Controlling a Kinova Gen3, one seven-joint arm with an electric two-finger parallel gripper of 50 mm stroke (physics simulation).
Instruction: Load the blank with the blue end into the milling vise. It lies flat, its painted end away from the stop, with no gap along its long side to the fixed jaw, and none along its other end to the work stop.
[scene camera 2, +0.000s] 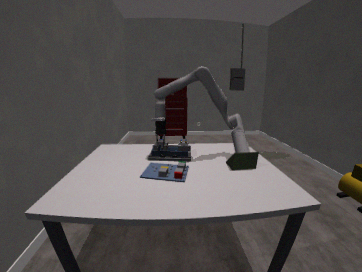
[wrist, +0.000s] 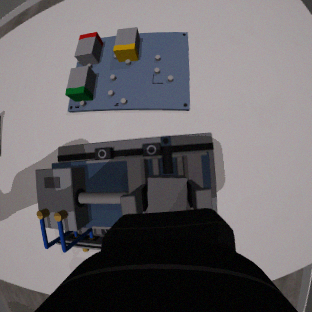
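A grey block (wrist: 167, 194), the blank, sits between the two fingers of my gripper (wrist: 166, 190) (scene camera 2: 161, 139). The gripper is shut on it. Its blue end does not show; the dark gripper body covers the near side. Block and fingers are over the jaw area of the milling vise (wrist: 57, 192) (scene camera 2: 170, 153), to the right of the screw rod (wrist: 102, 198). A dark bar (wrist: 167, 159) runs from the vise's far rail toward the block. Gaps to the fixed jaw and to the work stop cannot be told from these views.
A blue pegged board (wrist: 175, 95) (scene camera 2: 151, 173) lies beyond the vise in the wrist view. On it stand blanks with red (wrist: 89, 48), yellow (wrist: 127, 45) and green (wrist: 81, 84) ends. Blue handles (wrist: 62, 240) stick out at the vise's left. A dark green wedge-shaped object (scene camera 2: 243, 161) stands by the arm's base.
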